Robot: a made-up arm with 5 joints. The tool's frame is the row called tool.
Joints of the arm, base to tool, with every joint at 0 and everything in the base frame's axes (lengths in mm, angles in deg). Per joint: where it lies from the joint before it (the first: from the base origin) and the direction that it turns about. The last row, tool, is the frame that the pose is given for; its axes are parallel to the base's.
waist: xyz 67 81 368 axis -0.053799 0.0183 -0.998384
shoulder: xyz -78 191 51 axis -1 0 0
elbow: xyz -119 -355 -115 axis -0.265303 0.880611 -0.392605
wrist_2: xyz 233 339 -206 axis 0.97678 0.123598 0.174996
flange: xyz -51 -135 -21 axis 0.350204 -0.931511 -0.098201
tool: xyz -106 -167 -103
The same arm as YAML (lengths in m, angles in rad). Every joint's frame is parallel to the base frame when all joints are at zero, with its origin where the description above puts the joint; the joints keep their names.
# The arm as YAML. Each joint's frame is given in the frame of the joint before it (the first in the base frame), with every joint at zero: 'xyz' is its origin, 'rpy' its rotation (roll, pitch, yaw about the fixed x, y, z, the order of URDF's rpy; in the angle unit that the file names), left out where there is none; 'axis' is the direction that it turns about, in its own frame. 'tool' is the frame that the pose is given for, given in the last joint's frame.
units:
  length: m
  angle: rad
joints:
  - name: waist
    type: revolute
    origin:
      xyz: [0.067, 0.081, 0.368]
    axis: [-0.053799, 0.0183, -0.998384]
  - name: shoulder
    type: revolute
    origin:
      xyz: [-0.078, 0.191, 0.051]
    axis: "-x"
  - name: elbow
    type: revolute
    origin:
      xyz: [-0.119, -0.355, -0.115]
    axis: [-0.265303, 0.880611, -0.392605]
  - name: wrist_2
    type: revolute
    origin:
      xyz: [0.233, 0.339, -0.206]
    axis: [0.97678, 0.123598, 0.174996]
  - name: flange
    type: revolute
    origin:
      xyz: [-0.051, -0.135, -0.021]
    axis: [0.350204, -0.931511, -0.098201]
tool:
  origin:
    xyz: [-0.106, -0.167, -0.103]

